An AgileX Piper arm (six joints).
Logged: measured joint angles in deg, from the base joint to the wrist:
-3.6, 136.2, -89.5, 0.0, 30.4, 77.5
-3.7, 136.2, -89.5, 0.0, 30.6, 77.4
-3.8, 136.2, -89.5, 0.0, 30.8, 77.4
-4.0, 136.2, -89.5, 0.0, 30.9, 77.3
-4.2, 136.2, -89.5, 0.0, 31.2, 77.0
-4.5, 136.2, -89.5, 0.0, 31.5, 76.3
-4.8, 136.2, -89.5, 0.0, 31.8, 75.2
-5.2, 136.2, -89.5, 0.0, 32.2, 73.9
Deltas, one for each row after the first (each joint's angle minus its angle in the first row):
-0.1, 0.0, 0.0, 0.0, 0.2, -0.1
-0.2, 0.0, 0.0, 0.0, 0.4, -0.1
-0.4, 0.0, 0.0, 0.0, 0.5, -0.2
-0.6, 0.0, 0.0, 0.0, 0.8, -0.5
-0.9, 0.0, 0.0, 0.0, 1.1, -1.2
-1.2, 0.0, 0.0, 0.0, 1.4, -2.3
-1.6, 0.0, 0.0, 0.0, 1.8, -3.6

